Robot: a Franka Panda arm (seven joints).
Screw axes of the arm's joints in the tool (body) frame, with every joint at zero. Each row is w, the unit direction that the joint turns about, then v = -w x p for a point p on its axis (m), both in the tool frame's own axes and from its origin. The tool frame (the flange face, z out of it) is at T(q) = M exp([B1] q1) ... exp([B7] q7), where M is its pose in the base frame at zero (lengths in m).
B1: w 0 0 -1 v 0 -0.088 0
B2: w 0 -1 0 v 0.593 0 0.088
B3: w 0 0 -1 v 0 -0.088 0
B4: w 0 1 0 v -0.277 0 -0.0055
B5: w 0 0 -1 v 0 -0.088 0
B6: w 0 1 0 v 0.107 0 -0.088
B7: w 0 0 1 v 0 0 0
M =
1 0 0 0.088
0 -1 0 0
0 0 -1 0.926
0 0 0 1
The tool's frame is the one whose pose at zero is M.
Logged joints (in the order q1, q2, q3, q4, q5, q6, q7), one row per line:
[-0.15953 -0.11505 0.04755 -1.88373 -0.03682 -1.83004 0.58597]
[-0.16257 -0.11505 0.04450 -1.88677 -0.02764 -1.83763 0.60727]
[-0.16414 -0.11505 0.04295 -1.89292 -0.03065 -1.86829 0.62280]
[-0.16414 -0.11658 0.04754 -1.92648 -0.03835 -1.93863 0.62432]
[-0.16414 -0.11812 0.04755 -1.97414 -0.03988 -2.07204 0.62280]
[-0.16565 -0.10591 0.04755 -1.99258 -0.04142 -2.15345 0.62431]
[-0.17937 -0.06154 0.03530 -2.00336 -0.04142 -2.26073 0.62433]
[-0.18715 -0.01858 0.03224 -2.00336 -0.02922 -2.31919 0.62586]
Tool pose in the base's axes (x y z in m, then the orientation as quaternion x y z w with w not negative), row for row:
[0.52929 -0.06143 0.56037 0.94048 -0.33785 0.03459 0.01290]
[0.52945 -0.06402 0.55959 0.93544 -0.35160 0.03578 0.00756]
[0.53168 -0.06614 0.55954 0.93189 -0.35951 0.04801 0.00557]
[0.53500 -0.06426 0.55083 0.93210 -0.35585 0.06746 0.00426]
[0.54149 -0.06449 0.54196 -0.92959 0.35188 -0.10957 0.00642]
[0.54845 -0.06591 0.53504 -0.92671 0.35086 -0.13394 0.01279]
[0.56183 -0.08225 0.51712 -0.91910 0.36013 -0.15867 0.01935]
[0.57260 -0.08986 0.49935 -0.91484 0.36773 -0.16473 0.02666]
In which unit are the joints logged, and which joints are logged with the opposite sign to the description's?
The joints are logged in radians. Opposite sign: q6.
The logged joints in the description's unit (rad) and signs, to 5 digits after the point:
[-0.15953 -0.11505 0.04755 -1.88373 -0.03682 1.83004 0.58597]
[-0.16257 -0.11505 0.04450 -1.88677 -0.02764 1.83763 0.60727]
[-0.16414 -0.11505 0.04295 -1.89292 -0.03065 1.86829 0.62280]
[-0.16414 -0.11658 0.04754 -1.92648 -0.03835 1.93863 0.62432]
[-0.16414 -0.11812 0.04755 -1.97414 -0.03988 2.07204 0.62280]
[-0.16565 -0.10591 0.04755 -1.99258 -0.04142 2.15345 0.62431]
[-0.17937 -0.06154 0.03530 -2.00336 -0.04142 2.26073 0.62433]
[-0.18715 -0.01858 0.03224 -2.00336 -0.02922 2.31919 0.62586]

